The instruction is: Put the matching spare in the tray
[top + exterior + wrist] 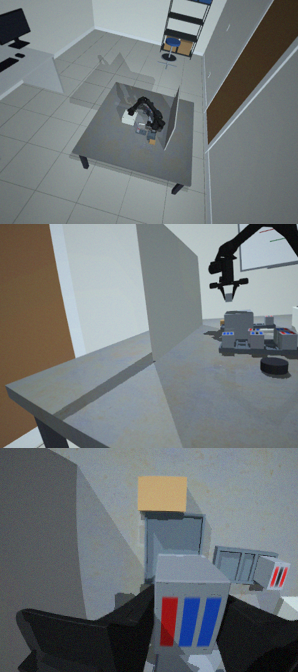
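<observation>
The blue-grey tray lies 150 mm below my gripper tip. From my gripper tip the other things lie so: grey spare block: 20 mm above; tan box: 30 mm ahead, 80 mm to the right, 140 mm below; grey unit: 80 mm behind, 200 mm to the left, 100 mm below.
</observation>
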